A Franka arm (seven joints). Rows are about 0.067 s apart.
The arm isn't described. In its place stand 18 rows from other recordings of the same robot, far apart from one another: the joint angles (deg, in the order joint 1, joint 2, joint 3, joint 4, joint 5, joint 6, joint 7), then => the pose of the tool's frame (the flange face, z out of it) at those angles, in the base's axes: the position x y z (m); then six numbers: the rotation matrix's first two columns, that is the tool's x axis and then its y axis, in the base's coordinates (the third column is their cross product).
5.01, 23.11, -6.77, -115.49, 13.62, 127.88, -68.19 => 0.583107, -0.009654, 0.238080, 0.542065, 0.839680, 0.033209, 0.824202, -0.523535, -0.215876
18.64, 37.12, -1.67, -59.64, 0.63, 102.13, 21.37 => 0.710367, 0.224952, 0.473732, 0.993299, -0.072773, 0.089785, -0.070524, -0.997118, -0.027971
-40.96, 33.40, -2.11, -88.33, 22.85, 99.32, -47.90 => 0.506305, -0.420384, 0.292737, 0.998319, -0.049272, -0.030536, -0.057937, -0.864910, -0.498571
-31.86, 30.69, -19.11, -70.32, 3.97, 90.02, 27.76 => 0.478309, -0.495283, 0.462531, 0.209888, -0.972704, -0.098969, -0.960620, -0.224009, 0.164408
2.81, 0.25, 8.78, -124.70, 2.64, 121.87, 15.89 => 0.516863, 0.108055, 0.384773, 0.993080, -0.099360, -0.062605, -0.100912, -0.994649, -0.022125
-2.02, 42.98, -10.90, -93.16, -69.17, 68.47, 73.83 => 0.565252, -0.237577, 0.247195, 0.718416, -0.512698, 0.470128, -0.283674, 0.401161, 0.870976
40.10, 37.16, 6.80, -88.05, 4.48, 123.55, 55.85 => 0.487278, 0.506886, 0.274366, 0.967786, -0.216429, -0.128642, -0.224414, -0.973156, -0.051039
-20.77, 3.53, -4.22, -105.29, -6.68, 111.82, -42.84 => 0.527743, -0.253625, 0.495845, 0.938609, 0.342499, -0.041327, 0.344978, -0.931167, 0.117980
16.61, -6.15, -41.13, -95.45, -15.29, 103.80, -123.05 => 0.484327, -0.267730, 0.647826, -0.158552, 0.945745, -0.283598, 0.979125, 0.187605, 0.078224
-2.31, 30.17, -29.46, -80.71, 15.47, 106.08, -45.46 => 0.631763, -0.289315, 0.425685, 0.976231, 0.216665, -0.005356, 0.216547, -0.976122, -0.017138
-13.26, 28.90, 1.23, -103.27, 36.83, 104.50, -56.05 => 0.601009, -0.078859, 0.250136, 0.913676, 0.395279, 0.094610, 0.352143, -0.653628, -0.669900
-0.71, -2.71, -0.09, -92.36, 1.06, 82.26, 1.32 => 0.524441, -0.005163, 0.619982, 0.991050, -0.034371, -0.128993, -0.036685, -0.999205, -0.015606
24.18, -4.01, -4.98, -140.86, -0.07, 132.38, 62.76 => 0.436622, 0.152231, 0.316610, 0.724024, -0.688588, -0.040445, -0.685626, -0.724853, 0.067125
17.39, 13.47, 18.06, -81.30, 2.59, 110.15, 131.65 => 0.544754, 0.361636, 0.598481, -0.113357, -0.956318, -0.269454, -0.980231, 0.151910, -0.126769
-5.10, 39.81, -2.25, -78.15, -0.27, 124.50, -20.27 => 0.737836, -0.088874, 0.319762, 0.966345, 0.238282, 0.096945, 0.232527, -0.970277, 0.067035
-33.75, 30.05, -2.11, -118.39, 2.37, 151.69, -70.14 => 0.481549, -0.349296, 0.179560, 0.842491, 0.538240, 0.022487, 0.536626, -0.842169, 0.052751
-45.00, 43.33, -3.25, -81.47, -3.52, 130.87, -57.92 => 0.496785, -0.545992, 0.258489, 0.975113, 0.220766, -0.020436, 0.221477, -0.965718, 0.135416
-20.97, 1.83, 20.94, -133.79, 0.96, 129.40, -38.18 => 0.496020, 0.000315, 0.314605, 0.789383, 0.609971, -0.069347, 0.604653, -0.792049, -0.083987
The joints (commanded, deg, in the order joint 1, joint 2, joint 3, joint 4, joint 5, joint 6, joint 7), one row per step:
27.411, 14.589, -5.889, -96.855, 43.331, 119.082, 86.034
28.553, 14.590, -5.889, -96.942, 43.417, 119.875, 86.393
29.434, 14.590, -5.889, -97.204, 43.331, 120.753, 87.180
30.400, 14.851, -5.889, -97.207, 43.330, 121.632, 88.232
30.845, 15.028, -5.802, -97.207, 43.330, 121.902, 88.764
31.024, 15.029, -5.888, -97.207, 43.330, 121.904, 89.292
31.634, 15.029, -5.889, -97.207, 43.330, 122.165, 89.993
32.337, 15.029, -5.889, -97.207, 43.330, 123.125, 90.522
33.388, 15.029, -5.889, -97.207, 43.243, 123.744, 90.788
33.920, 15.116, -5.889, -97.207, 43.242, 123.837, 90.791
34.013, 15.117, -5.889, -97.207, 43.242, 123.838, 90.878
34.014, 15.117, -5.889, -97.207, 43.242, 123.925, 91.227
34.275, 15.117, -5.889, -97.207, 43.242, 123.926, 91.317
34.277, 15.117, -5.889, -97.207, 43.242, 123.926, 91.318
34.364, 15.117, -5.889, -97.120, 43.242, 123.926, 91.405
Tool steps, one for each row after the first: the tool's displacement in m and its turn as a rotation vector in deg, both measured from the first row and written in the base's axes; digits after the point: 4 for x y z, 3 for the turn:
-0.0043, 0.0110, 0.0003, 0.077, -0.287, 0.335
-0.0078, 0.0189, -0.0009, -0.052, -0.276, 0.080
-0.0107, 0.0284, -0.0028, -0.128, -0.084, -0.323
-0.0126, 0.0337, -0.0045, -0.181, 0.197, -0.378
-0.0132, 0.0347, -0.0045, -0.205, 0.511, -0.698
-0.0160, 0.0406, -0.0042, -0.190, 0.740, -0.800
-0.0182, 0.0469, -0.0029, -0.094, 0.318, -1.105
-0.0231, 0.0569, -0.0021, -0.097, -0.037, -0.611
-0.0258, 0.0622, -0.0030, -0.135, -0.036, -0.138
-0.0264, 0.0631, -0.0030, -0.136, 0.018, -0.114
-0.0262, 0.0631, -0.0029, -0.127, 0.166, -0.440
-0.0278, 0.0656, -0.0029, -0.129, 0.221, -0.251
-0.0278, 0.0657, -0.0029, -0.129, 0.221, -0.249
-0.0281, 0.0666, -0.0021, -0.088, 0.199, -0.228

